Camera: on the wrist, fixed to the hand. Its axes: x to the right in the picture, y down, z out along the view.
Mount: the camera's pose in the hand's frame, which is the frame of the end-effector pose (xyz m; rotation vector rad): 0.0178 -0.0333 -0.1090 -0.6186 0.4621 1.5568
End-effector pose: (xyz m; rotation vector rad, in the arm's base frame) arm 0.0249 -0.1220 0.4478 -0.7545 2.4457 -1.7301
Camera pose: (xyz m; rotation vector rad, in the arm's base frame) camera -0.0132 -0.0427 0.5224 1.3910 2.3702 -0.5051
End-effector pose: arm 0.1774 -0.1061 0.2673 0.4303 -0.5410 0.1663
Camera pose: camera 0.2517 -0.0875 0.1810 -0.7160 -0.3323 1.5036
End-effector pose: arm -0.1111 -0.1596 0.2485 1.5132 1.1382 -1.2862
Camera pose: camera -0.1158 -0.0444 0.2444 1.5435 0.2318 0.4426
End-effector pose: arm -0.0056 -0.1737 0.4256 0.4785 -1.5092 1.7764
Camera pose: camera 0.0268 -0.0634 0.4347 1.5827 1.8747 -1.7509
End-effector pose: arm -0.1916 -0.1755 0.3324 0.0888 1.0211 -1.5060
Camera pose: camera -0.2775 -0.1257 0.2736 0.6388 1.2212 0.2737
